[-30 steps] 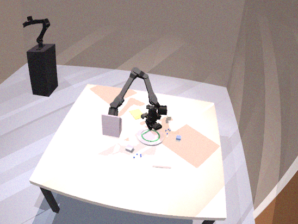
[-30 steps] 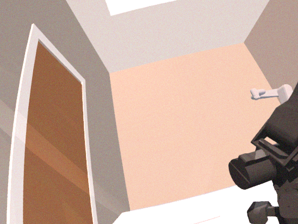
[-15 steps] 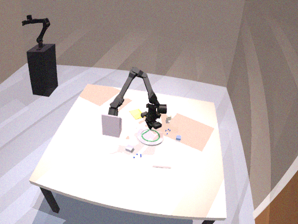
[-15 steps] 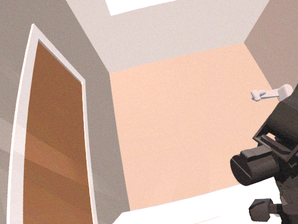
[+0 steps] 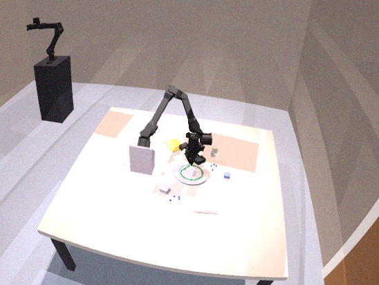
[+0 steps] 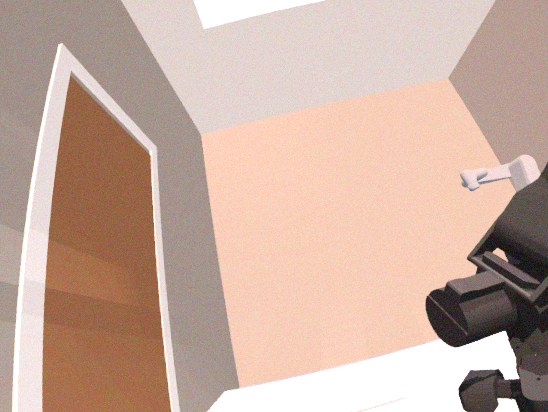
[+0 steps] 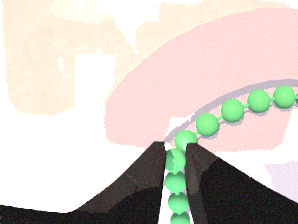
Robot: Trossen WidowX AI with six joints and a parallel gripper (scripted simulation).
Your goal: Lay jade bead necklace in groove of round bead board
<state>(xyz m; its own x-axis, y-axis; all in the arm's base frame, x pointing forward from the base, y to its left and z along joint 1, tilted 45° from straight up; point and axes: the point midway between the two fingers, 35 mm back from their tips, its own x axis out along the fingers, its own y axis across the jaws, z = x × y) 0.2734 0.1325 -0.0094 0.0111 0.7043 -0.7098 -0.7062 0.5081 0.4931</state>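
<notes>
Now: the round white bead board 10 mm ahead of my gripper tip, 60 mm to the right of it and 10 mm below it. From my gripper tip the other things lie so: yellow sheet 130 mm behind, 180 mm to the left, 10 mm below; then blue block 220 mm ahead, 40 mm to the right, 10 mm below; then cream block 130 mm ahead, 180 mm to the left.
</notes>
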